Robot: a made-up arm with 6 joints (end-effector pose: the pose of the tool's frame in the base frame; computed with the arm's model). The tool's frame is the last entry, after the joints. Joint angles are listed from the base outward.
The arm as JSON. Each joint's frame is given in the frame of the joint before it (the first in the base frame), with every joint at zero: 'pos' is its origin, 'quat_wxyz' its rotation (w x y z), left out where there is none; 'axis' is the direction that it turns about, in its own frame. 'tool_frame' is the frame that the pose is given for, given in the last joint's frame.
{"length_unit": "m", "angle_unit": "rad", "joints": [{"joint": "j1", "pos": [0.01, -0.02, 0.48], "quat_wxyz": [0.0, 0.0, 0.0, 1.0], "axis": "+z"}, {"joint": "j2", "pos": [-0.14, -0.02, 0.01], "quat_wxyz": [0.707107, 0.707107, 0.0, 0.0], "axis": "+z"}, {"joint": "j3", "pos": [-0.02, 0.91, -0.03], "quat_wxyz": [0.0, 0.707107, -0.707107, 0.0], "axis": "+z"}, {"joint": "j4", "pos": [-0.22, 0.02, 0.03], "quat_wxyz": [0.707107, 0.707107, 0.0, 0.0], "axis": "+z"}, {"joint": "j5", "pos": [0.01, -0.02, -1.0], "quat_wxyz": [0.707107, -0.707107, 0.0, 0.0], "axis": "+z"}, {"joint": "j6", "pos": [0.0, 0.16, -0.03], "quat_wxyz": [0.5, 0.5, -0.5, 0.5], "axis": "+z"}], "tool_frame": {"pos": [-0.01, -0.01, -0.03], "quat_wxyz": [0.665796, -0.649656, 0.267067, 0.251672]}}
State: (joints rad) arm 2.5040 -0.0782 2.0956 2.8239 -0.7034 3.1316
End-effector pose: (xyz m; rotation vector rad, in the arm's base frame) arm 0.7582 -0.4286 2.1783 -3.0009 -0.6512 -0.5402
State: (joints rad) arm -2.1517 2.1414 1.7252 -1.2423 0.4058 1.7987
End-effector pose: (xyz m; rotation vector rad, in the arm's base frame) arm -1.2124 -1.7313 -0.2512 0.3654 -0.9657 2.8345
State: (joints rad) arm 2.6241 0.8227 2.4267 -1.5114 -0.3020 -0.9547
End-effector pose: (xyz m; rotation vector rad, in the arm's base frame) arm -0.4391 0.2035 2.2865 -0.0807 -1.6601 -1.7756
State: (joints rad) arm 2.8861 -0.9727 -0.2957 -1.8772 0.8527 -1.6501
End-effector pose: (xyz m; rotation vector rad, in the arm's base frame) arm -0.0758 0.2003 1.9137 -0.1867 -2.3317 0.3635
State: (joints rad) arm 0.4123 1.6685 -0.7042 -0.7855 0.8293 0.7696
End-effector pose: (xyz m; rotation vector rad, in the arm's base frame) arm 0.4563 0.0772 -0.6693 -1.4716 1.0628 -0.5704
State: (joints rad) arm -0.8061 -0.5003 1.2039 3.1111 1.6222 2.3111
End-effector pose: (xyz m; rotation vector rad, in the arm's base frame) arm -0.3539 0.2576 2.2947 0.9452 -0.0779 -1.4579
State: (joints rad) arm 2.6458 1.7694 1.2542 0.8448 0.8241 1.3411
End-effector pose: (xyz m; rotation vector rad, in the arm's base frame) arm -1.9346 0.9420 -0.0458 1.0950 -2.0743 1.3354
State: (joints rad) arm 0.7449 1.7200 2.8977 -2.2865 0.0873 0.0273
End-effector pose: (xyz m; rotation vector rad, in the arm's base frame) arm 0.9833 0.7735 1.5553 1.8873 0.9729 1.1769
